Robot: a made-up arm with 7 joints.
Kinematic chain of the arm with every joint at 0, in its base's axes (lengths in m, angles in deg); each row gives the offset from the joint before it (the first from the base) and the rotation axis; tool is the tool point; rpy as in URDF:
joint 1: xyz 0 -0.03 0.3 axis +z
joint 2: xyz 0 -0.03 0.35 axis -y
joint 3: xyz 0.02 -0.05 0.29 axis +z
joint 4: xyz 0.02 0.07 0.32 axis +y
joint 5: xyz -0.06 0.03 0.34 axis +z
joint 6: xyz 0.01 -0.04 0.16 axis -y
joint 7: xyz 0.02 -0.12 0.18 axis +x
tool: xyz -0.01 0.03 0 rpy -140.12 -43.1 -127.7
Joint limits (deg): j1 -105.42..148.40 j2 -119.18..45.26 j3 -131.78..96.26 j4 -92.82..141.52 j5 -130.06..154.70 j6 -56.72..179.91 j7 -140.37..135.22
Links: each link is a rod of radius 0.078 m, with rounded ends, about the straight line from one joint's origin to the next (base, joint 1, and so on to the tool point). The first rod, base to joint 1, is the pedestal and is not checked.
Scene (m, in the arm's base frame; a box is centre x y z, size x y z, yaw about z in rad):
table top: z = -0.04
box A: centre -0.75 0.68 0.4 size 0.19 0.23 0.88 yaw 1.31
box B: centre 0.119 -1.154 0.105 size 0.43 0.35 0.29 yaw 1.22
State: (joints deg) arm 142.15 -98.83 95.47 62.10 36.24 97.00 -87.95
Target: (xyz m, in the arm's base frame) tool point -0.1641 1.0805 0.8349
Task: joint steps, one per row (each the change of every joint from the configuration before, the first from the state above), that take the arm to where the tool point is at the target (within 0.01 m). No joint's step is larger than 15 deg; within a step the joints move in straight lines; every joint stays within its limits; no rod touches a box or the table.
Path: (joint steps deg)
1: -3.39 12.64 -5.50 0.99 -4.56 4.08 -0.26
2: -3.39 12.64 -5.51 1.00 -4.55 4.08 -0.26
3: -3.38 12.65 -5.50 0.99 -4.56 4.08 -0.27
4: -3.39 12.64 -5.50 1.00 -4.56 4.08 -0.26
5: -3.39 12.64 -5.51 0.99 -4.55 4.07 -0.26
6: -3.39 12.64 -5.50 1.00 -4.56 4.08 -0.26
7: -6.88 -13.11 7.95 -9.62 2.49 -8.66 0.72
8: -6.88 -13.11 7.96 -9.61 2.49 -8.67 0.73
9: -6.88 -13.10 7.95 -9.61 2.49 -8.67 0.72
10: -6.89 -13.11 7.96 -9.62 2.49 -8.67 0.73

